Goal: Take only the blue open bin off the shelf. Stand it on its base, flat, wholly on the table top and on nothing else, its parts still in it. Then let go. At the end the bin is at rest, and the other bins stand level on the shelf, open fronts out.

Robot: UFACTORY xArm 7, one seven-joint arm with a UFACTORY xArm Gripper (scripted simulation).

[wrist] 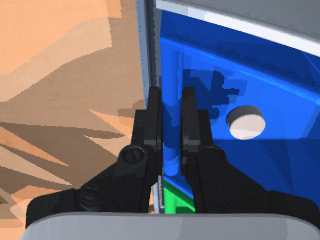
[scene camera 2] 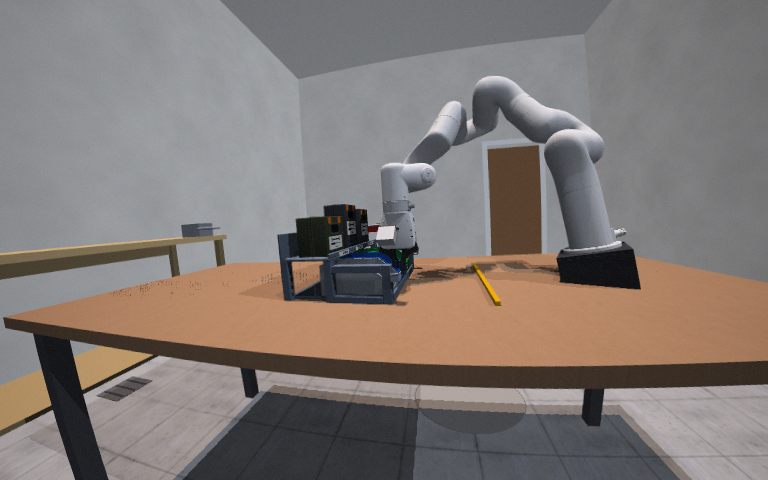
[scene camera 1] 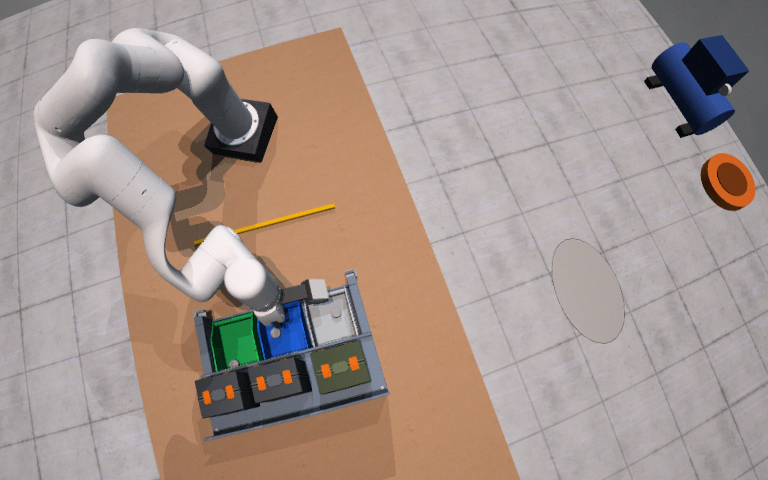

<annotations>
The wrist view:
my gripper: 171, 106
blue open bin: 275, 159
green bin: 170, 191
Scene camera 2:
my gripper: 399, 272
olive case: 317, 236
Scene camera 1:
my gripper: 279, 308
blue open bin: 294, 337
green bin: 232, 341
grey bin: 324, 328
olive case: 343, 366
</annotations>
